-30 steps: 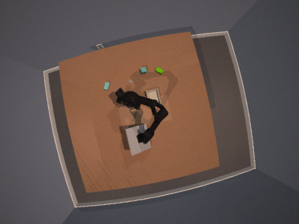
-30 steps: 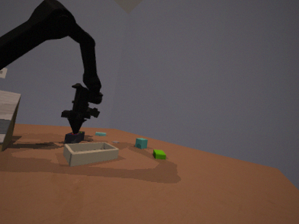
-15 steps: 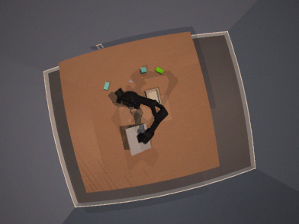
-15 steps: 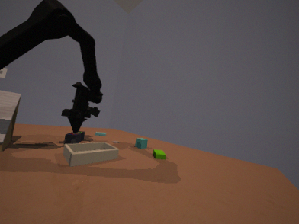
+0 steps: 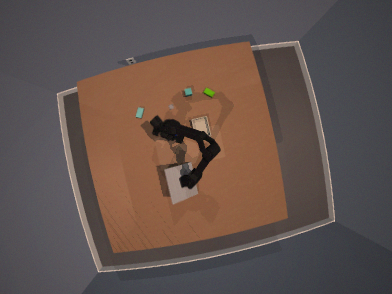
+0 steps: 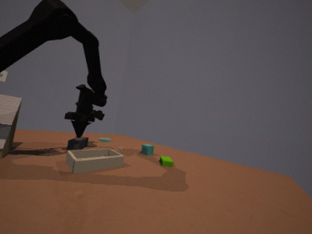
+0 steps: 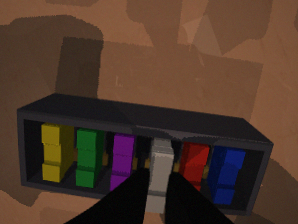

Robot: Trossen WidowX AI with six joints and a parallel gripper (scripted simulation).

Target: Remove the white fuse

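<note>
The pale tray is 20 cm to the right of my gripper tip and 4 cm below it. Also, from my gripper tip: teal cube: 24 cm ahead, 18 cm to the right, 3 cm below; then white fuse: 1 cm below; then flat teal piece: 20 cm ahead, 16 cm to the left, 4 cm below.
</note>
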